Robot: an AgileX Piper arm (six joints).
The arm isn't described. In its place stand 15 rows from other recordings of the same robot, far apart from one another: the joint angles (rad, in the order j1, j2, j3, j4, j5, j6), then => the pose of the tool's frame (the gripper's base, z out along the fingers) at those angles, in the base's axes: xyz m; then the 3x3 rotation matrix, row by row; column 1 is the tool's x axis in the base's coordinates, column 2 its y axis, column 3 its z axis.
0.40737 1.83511 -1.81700 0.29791 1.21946 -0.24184 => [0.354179 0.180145 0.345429], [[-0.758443 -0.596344 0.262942], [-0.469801 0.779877 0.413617], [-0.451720 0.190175 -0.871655]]
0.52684 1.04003 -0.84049 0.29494 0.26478 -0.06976 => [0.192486 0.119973 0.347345], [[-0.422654 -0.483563 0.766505], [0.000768 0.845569 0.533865], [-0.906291 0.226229 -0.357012]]
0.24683 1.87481 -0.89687 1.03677 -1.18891 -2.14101 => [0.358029 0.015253 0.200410], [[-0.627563 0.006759 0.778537], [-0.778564 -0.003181 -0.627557], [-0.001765 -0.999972 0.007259]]
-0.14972 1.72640 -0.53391 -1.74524 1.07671 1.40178 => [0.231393 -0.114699 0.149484], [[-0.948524 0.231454 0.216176], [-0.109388 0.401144 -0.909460], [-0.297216 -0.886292 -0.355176]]
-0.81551 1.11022 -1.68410 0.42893 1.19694 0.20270 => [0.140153 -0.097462 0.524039], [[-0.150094 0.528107 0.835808], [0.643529 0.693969 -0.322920], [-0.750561 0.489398 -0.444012]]
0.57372 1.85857 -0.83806 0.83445 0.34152 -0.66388 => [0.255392 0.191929 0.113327], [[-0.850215 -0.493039 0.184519], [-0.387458 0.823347 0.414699], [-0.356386 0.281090 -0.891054]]
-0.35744 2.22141 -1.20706 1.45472 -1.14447 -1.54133 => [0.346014 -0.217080 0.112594], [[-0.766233 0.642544 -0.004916], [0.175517 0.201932 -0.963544], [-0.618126 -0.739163 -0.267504]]
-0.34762 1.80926 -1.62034 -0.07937 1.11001 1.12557 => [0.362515 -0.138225 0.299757], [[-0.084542 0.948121 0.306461], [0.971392 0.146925 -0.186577], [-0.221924 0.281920 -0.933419]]
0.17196 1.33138 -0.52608 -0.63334 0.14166 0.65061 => [0.232707 0.032698 0.191005], [[-0.731103 -0.099003 0.675046], [-0.104659 0.993979 0.032428], [-0.674192 -0.046941 -0.737063]]
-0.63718 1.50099 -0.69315 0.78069 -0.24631 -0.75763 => [0.230601 -0.190112 0.212075], [[-0.410464 0.707330 0.575503], [0.313302 0.702092 -0.639460], [-0.856365 -0.082169 -0.509791]]
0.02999 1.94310 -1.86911 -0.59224 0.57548 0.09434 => [0.466634 -0.013660 0.357225], [[-0.520043 0.031623 0.853554], [-0.403845 0.871458 -0.278336], [-0.752638 -0.489450 -0.440425]]
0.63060 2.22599 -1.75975 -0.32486 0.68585 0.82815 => [0.405793 0.273467 0.174235], [[-0.853015 -0.038119 0.520492], [0.034856 0.990941 0.129697], [-0.520721 0.128776 -0.843959]]
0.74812 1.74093 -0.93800 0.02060 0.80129 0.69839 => [0.214885 0.201269 0.155984], [[-0.998902 -0.036470 0.029409], [-0.035048 0.998257 0.047479], [-0.031089 0.046396 -0.998439]]
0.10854 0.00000 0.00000 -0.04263 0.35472 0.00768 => [0.053074 0.004428 0.181329], [[-0.259321 -0.102550 0.960331], [-0.060739 0.994110 0.089756], [-0.963879 -0.035054 -0.264023]]
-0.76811 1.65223 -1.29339 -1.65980 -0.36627 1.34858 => [0.303041 -0.247606 0.329637], [[-0.331906 0.316610 0.888593], [-0.084896 0.928143 -0.362412], [-0.939485 -0.195724 -0.281177]]
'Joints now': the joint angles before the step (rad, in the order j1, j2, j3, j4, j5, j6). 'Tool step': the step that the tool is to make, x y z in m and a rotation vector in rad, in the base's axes. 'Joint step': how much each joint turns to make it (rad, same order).
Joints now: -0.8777, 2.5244, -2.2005, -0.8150, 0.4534, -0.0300
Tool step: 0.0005, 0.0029, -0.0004, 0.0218, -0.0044, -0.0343
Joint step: 0.0078, -0.0023, 0.0001, 0.0001, 0.0379, 0.0299
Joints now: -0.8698, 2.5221, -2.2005, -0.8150, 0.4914, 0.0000
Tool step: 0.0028, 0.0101, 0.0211, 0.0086, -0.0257, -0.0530
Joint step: 0.0226, -0.0426, 0.0002, -0.0001, 0.0719, 0.0470
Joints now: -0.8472, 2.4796, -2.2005, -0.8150, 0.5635, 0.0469
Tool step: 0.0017, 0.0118, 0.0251, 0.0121, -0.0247, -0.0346
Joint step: 0.0208, -0.0518, 0.0000, 0.0303, 0.0669, 0.0060
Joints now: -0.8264, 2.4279, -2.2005, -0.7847, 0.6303, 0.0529
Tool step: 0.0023, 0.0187, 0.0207, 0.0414, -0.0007, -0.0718
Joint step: 0.0366, -0.0489, 0.0000, 0.0179, 0.1289, 0.0306
